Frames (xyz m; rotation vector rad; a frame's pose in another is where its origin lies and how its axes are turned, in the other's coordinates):
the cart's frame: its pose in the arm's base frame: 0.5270 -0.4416 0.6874 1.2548 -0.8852 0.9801
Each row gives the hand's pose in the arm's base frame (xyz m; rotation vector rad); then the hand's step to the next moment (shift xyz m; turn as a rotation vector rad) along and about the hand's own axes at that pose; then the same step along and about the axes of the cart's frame.
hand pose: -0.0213 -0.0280 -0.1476 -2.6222 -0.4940 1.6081
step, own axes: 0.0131 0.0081 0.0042 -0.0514 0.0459 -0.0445
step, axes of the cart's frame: -0.0130 -0.0089 0.0029 0.0576 -0.0103 0.0575
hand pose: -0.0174 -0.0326 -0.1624 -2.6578 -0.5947 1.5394
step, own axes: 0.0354 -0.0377 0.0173 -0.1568 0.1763 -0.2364
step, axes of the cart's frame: -0.0281 0.0016 -0.0467 0.2486 -0.1071 0.1956
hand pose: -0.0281 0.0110 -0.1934 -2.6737 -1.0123 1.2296
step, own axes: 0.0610 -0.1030 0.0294 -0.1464 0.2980 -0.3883
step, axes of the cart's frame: -0.0349 0.0388 -0.1117 0.3625 -0.2535 0.2557
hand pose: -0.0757 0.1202 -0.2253 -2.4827 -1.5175 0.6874
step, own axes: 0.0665 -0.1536 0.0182 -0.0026 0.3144 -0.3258
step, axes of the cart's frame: -0.0057 0.1121 -0.1255 0.2900 -0.3212 0.1332
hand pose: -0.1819 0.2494 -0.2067 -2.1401 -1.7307 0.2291
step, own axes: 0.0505 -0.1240 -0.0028 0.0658 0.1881 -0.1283
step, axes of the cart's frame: 0.0252 0.1160 -0.0620 0.1285 -0.1991 -0.0034
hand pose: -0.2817 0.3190 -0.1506 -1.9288 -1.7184 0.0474
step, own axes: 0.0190 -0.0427 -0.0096 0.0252 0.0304 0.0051
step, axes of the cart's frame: 0.0207 0.0414 -0.0114 0.0047 -0.0303 -0.0254
